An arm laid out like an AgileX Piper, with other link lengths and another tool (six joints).
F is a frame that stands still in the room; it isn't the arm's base.
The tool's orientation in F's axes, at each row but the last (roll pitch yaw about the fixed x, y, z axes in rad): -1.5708 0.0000 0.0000; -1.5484 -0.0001 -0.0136; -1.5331 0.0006 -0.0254; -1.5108 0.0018 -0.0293; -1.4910 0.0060 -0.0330; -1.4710 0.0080 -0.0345; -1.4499 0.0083 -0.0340; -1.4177 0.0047 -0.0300; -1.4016 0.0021 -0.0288
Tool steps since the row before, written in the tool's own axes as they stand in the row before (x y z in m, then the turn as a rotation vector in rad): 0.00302 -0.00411 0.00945 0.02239 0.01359 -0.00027; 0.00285 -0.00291 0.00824 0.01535 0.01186 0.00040; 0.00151 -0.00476 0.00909 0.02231 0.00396 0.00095; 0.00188 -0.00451 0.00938 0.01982 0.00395 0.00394; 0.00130 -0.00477 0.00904 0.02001 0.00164 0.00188; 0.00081 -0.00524 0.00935 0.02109 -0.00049 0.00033; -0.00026 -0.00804 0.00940 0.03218 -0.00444 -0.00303; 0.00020 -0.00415 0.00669 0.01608 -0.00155 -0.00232; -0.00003 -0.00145 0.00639 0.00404 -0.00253 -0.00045
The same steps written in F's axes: 0.00302 0.00945 0.00411 0.02239 -0.00027 -0.01359; 0.00296 0.00813 0.00309 0.01536 0.00046 -0.01185; 0.00174 0.00886 0.00510 0.02233 0.00053 -0.00393; 0.00215 0.00903 0.00506 0.01993 0.00359 -0.00374; 0.00162 0.00858 0.00547 0.02006 0.00134 -0.00160; 0.00116 0.00875 0.00614 0.02109 -0.00045 0.00035; 0.00010 0.00836 0.00912 0.03207 -0.00464 0.00377; 0.00040 0.00597 0.00512 0.01600 -0.00301 0.00110; 0.00015 0.00605 0.00251 0.00402 -0.00099 0.00241
